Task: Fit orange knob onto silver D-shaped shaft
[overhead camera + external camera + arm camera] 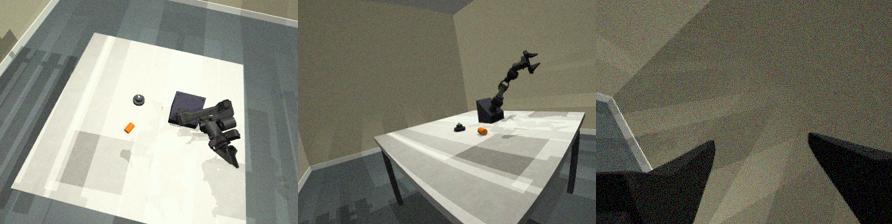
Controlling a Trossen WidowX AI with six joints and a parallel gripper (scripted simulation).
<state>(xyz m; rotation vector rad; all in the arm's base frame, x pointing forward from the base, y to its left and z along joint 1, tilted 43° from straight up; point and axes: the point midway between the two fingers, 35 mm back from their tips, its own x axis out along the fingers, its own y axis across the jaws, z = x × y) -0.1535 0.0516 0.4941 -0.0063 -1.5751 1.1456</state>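
Right now the orange knob is 46 cm ahead of my gripper tip, 29 cm to the right of it and 44 cm below it. From my gripper tip the other things lie so: round pedestal: 41 cm ahead, 52 cm to the right, 42 cm below.
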